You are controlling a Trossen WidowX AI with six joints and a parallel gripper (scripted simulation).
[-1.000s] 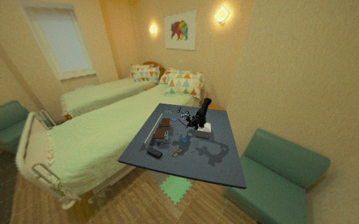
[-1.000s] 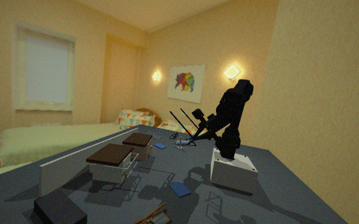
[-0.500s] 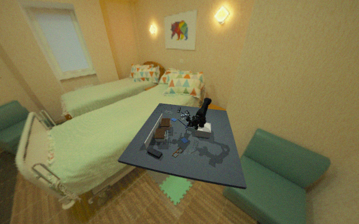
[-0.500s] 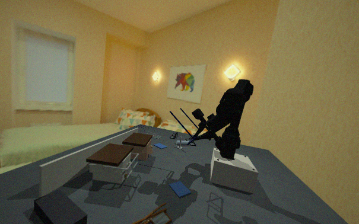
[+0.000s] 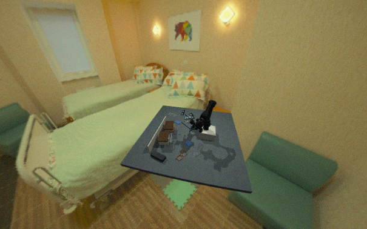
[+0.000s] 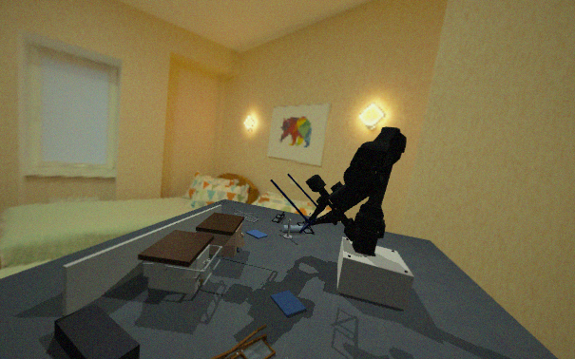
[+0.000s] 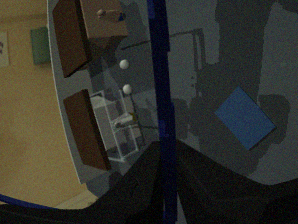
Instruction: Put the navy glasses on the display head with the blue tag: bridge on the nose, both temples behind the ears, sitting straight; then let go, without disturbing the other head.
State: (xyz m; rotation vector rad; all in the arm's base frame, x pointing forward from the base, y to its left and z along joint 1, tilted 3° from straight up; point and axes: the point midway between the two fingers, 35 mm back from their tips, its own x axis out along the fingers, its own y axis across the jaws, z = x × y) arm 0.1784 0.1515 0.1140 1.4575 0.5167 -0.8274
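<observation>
Right now the display head is 27 cm ahead of my gripper tip, 17 cm to the right of it and 15 cm below it. The rest, counted from my gripper tip: dark case (34 cm ahead, 28 cm to the left, 19 cm below); then pale head (30 cm ahead, 5 cm to the left, 15 cm below); then upright panel (43 cm ahead, 7 cm to the right, 15 cm below).
</observation>
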